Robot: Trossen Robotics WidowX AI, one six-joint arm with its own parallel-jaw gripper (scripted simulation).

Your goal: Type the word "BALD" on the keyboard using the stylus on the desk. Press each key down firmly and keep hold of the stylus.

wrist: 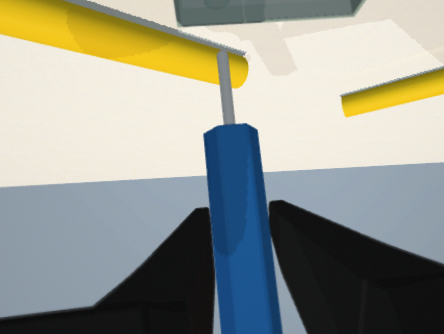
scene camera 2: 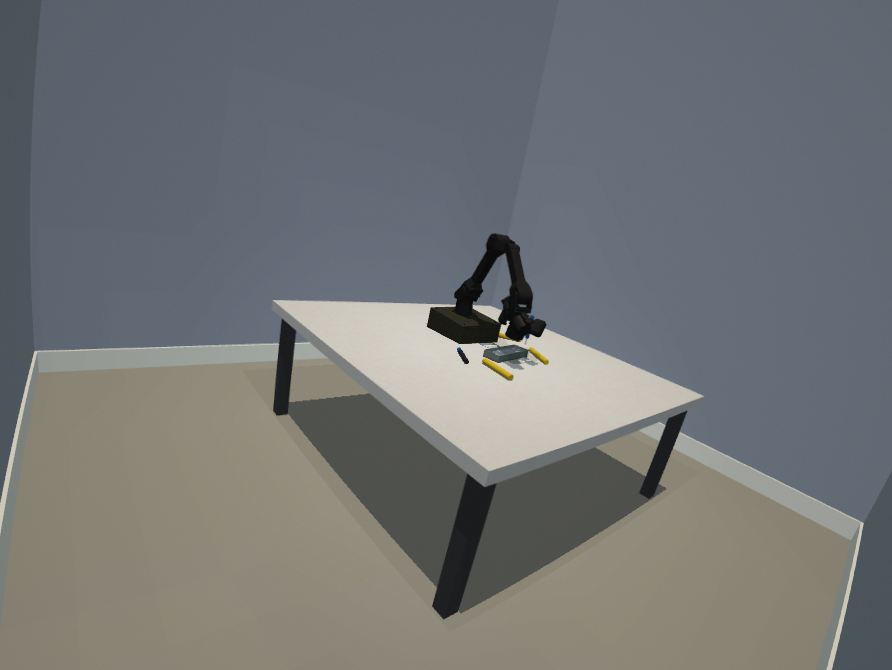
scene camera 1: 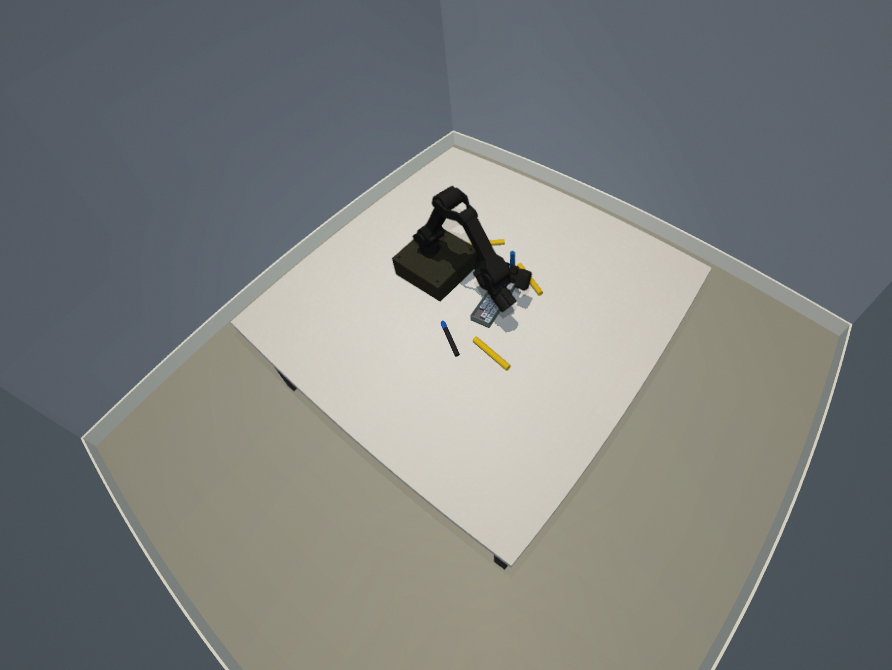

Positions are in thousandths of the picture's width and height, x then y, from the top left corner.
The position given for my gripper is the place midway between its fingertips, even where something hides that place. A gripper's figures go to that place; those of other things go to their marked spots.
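My gripper (wrist: 539,651): 0.11 m from the lens. Blue stylus (wrist: 555,849): 0.10 m from the lens.
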